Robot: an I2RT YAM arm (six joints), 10 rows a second.
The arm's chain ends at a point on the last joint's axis. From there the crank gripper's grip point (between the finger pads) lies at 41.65 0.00 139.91 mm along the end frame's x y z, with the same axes.
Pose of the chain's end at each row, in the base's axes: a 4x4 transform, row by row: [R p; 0 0 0 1], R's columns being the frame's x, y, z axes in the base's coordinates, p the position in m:
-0.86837 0.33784 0.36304 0.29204; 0.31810 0.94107 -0.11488 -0.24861; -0.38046 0.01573 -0.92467 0.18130; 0 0 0 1
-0.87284 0.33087 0.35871 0.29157; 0.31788 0.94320 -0.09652 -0.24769; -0.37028 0.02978 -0.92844 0.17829; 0 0 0 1
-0.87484 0.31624 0.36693 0.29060; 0.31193 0.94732 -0.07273 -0.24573; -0.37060 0.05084 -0.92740 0.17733; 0 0 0 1
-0.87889 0.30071 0.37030 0.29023; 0.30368 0.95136 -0.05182 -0.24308; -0.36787 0.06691 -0.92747 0.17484; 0 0 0 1
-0.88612 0.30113 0.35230 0.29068; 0.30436 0.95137 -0.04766 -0.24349; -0.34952 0.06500 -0.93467 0.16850; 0 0 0 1
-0.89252 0.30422 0.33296 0.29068; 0.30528 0.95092 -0.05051 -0.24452; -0.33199 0.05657 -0.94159 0.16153; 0 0 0 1
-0.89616 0.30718 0.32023 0.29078; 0.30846 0.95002 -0.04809 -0.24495; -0.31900 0.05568 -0.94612 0.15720; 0 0 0 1
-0.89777 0.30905 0.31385 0.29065; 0.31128 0.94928 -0.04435 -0.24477; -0.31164 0.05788 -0.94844 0.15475; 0 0 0 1
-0.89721 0.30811 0.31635 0.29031; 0.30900 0.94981 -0.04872 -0.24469; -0.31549 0.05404 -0.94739 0.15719; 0 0 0 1
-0.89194 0.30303 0.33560 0.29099; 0.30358 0.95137 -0.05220 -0.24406; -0.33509 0.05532 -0.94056 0.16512; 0 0 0 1
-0.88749 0.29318 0.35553 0.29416; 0.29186 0.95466 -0.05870 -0.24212; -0.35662 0.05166 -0.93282 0.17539; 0 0 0 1
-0.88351 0.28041 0.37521 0.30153; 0.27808 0.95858 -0.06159 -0.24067; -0.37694 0.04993 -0.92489 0.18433; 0 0 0 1
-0.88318 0.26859 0.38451 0.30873; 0.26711 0.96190 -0.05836 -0.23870; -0.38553 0.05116 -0.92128 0.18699; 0 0 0 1
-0.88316 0.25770 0.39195 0.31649; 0.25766 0.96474 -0.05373 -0.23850; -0.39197 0.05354 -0.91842 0.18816; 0 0 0 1
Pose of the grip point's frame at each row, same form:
-0.86837 0.33784 0.36304 0.30667; 0.31810 0.94107 -0.11488 -0.25143; -0.38046 0.01573 -0.92467 0.03608; 0 0 0 1
-0.87284 0.33087 0.35871 0.30540; 0.31788 0.94320 -0.09652 -0.24795; -0.37028 0.02978 -0.92844 0.03297; 0 0 0 1
-0.87484 0.31624 0.36693 0.30550; 0.31193 0.94732 -0.07273 -0.24291; -0.37060 0.05084 -0.92740 0.03214; 0 0 0 1
-0.87889 0.30071 0.37030 0.30543; 0.30368 0.95136 -0.05182 -0.23768; -0.36787 0.06691 -0.92747 0.02976; 0 0 0 1
-0.88612 0.30113 0.35230 0.30306; 0.30436 0.95137 -0.04766 -0.23748; -0.34952 0.06500 -0.93467 0.02317; 0 0 0 1
-0.89252 0.30422 0.33296 0.30009; 0.30528 0.95092 -0.05051 -0.23887; -0.33199 0.05657 -0.94159 0.01596; 0 0 0 1
-0.89616 0.30718 0.32023 0.29826; 0.30846 0.95002 -0.04809 -0.23883; -0.31900 0.05568 -0.94612 0.01154; 0 0 0 1
-0.89777 0.30905 0.31385 0.29717; 0.31128 0.94928 -0.04435 -0.23801; -0.31164 0.05788 -0.94844 0.00907; 0 0 0 1
-0.89721 0.30811 0.31635 0.29720; 0.30900 0.94981 -0.04872 -0.23864; -0.31549 0.05404 -0.94739 0.01150; 0 0 0 1
-0.89194 0.30303 0.33560 0.30079; 0.30358 0.95137 -0.05220 -0.23872; -0.33509 0.05532 -0.94056 0.01957; 0 0 0 1
-0.88749 0.29318 0.35553 0.30694; 0.29186 0.95466 -0.05870 -0.23818; -0.35662 0.05166 -0.93282 0.03003; 0 0 0 1
-0.88351 0.28041 0.37521 0.31723; 0.27808 0.95858 -0.06159 -0.23771; -0.37694 0.04993 -0.92489 0.03923; 0 0 0 1
-0.88318 0.26859 0.38451 0.32574; 0.26711 0.96190 -0.05836 -0.23574; -0.38553 0.05116 -0.92128 0.04204; 0 0 0 1
-0.88316 0.25770 0.39195 0.33454; 0.25766 0.96474 -0.05373 -0.23529; -0.39197 0.05354 -0.91842 0.04334; 0 0 0 1

